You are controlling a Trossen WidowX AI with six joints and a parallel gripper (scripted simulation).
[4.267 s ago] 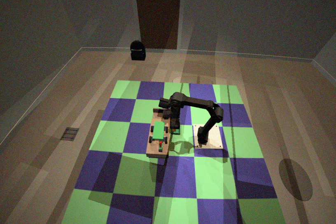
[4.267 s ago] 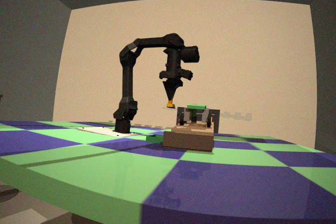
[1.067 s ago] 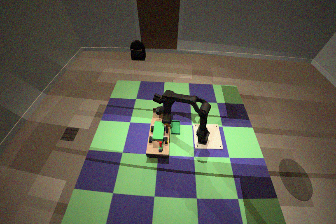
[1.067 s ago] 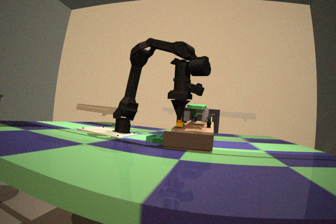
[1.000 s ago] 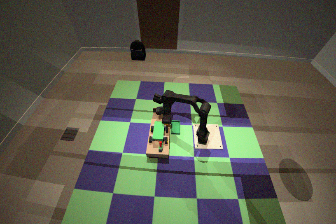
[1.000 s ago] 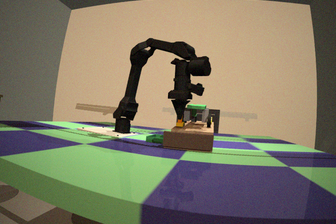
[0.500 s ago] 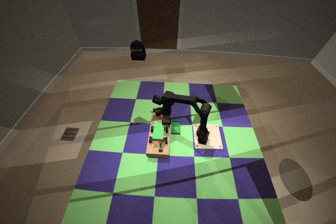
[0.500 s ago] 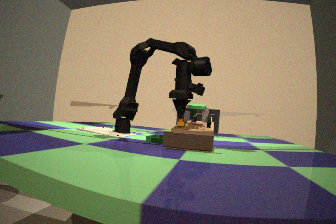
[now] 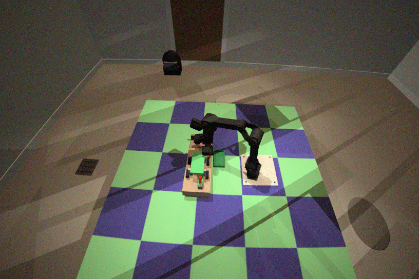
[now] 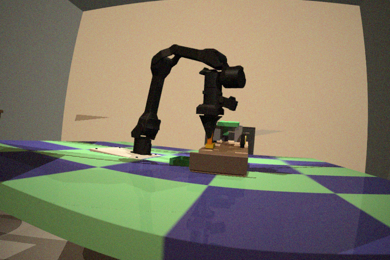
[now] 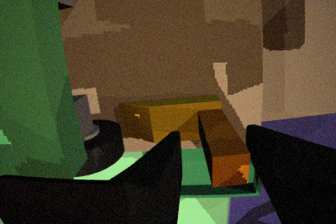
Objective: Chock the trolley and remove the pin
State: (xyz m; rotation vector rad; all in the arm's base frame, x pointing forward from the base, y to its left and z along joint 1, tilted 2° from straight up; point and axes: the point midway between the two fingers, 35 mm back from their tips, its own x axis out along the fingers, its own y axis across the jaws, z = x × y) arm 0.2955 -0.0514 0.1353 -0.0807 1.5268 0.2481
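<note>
Now: gripper tip 20 mm to the right of the yellow chock and 10 mm above it. Round my gripper tip: green tray: 70 mm behind, 10 mm to the right, 100 mm below; then red-headed stop pin: 20 mm behind, 220 mm to the left, 30 mm above; then trolley: 20 mm ahead, 130 mm to the left, 20 mm above.
</note>
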